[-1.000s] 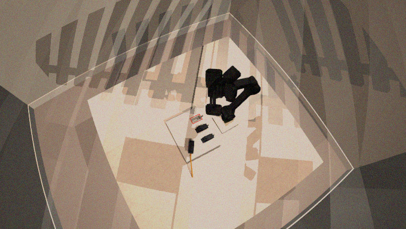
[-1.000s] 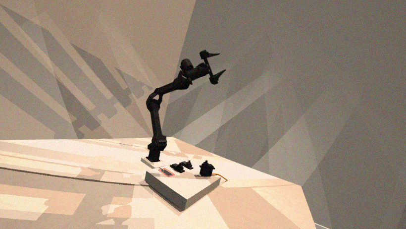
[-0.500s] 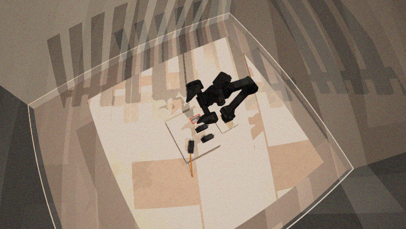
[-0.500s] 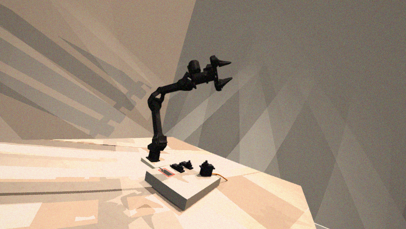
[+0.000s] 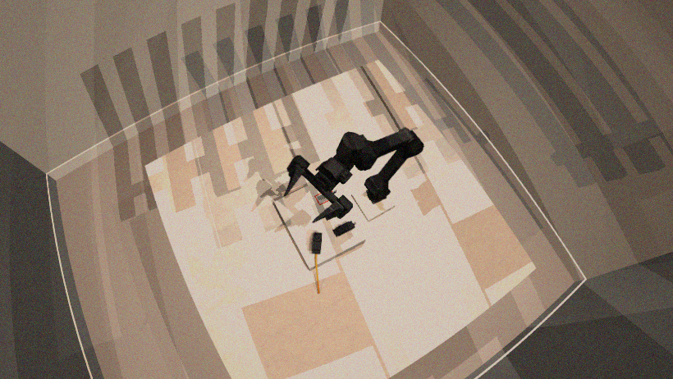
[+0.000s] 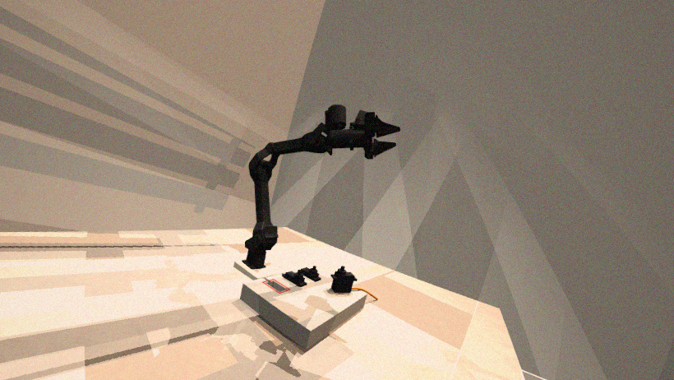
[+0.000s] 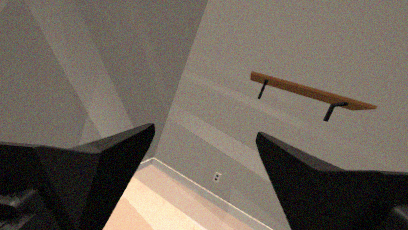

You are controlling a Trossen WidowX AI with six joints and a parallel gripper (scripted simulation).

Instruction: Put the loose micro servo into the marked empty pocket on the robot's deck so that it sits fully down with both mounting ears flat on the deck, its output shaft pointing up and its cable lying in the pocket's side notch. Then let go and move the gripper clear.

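The deck lies 52 cm below my gripper tip, 11 cm to the right of it and 6 cm behind it.
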